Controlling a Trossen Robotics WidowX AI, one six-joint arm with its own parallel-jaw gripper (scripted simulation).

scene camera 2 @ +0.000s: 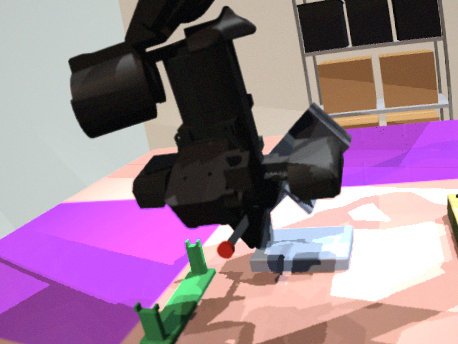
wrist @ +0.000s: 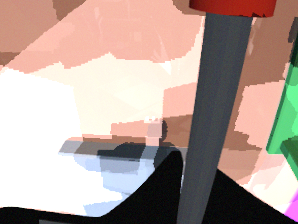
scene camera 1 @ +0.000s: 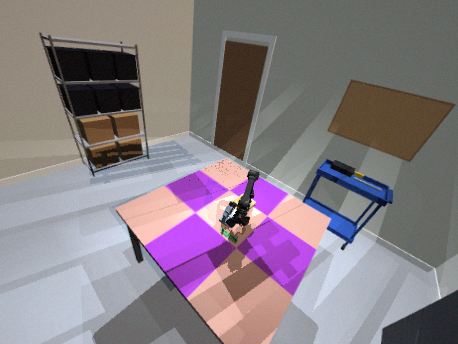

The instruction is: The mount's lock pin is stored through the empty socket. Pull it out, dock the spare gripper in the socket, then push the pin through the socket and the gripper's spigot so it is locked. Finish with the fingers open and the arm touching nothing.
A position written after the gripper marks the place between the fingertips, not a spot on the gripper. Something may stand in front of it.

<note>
The gripper (scene camera 2: 256,246) holds a lock pin.
The gripper shows as well in the wrist view (wrist: 182,160).
</note>
